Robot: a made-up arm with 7 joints.
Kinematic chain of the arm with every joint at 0, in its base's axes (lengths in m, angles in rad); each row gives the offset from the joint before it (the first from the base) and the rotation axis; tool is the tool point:
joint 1: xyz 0 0 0.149 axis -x
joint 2: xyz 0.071 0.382 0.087 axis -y
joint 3: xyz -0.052 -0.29 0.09 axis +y
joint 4: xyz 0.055 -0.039 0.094 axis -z
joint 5: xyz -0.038 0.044 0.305 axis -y
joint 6: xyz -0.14 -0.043 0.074 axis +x
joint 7: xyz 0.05 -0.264 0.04 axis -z
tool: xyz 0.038 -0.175 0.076
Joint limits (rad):
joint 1: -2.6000..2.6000
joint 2: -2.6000..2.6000
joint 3: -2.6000..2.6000
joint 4: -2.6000..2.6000
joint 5: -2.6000..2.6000
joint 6: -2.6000..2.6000
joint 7: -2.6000..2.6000
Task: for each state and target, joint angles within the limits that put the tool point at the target. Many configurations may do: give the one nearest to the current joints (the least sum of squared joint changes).
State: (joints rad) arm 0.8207 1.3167 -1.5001 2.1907 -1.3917 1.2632 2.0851
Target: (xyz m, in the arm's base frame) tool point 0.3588 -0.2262 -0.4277
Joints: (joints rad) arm 0.8556 1.8691 -1.7919 2.1388 -1.5441 1.1708 1.9025
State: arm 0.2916 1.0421 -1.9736 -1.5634 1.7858 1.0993 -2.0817
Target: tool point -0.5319 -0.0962 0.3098
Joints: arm -0.0140 0.5372 -1.4735 -1.3545 1.8199 0.6806 -1.8406
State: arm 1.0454 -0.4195 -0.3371 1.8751 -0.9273 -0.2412 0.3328
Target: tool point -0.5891 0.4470 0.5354
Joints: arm 0.8937 -0.1252 -0.5955 1.7962 -1.0233 -0.2665 0.2857
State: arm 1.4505 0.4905 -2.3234 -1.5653 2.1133 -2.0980 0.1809
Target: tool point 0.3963 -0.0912 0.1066
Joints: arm 1.3866 0.6361 -2.4918 -1.1507 2.0442 -2.5039 0.1348
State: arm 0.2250 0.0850 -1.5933 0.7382 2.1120 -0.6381 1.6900
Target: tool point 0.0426 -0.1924 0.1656
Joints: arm 0.1463 0.2450 -1.8203 0.3898 2.1783 -0.2342 1.2733
